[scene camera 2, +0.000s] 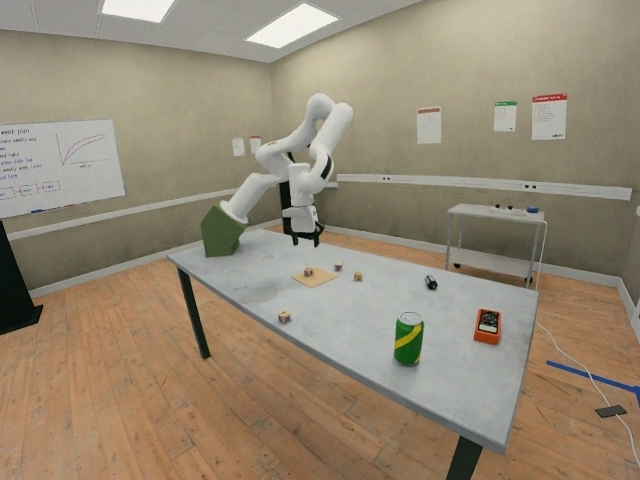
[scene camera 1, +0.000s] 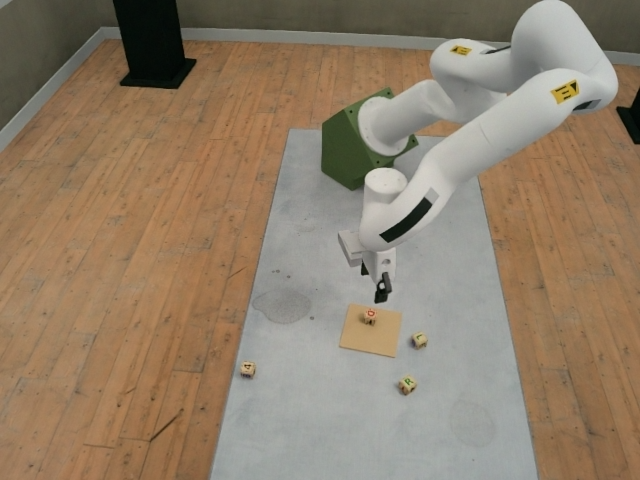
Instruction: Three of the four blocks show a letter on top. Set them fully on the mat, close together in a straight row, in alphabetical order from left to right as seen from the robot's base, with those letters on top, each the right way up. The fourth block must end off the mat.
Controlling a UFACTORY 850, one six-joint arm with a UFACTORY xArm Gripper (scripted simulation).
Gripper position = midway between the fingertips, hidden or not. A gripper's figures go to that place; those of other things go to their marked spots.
Labels:
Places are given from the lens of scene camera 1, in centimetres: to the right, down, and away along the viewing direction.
gripper (scene camera 1: 373, 287): 13, 11, 125
tan square mat (scene camera 1: 381, 339): 15, 25, 130

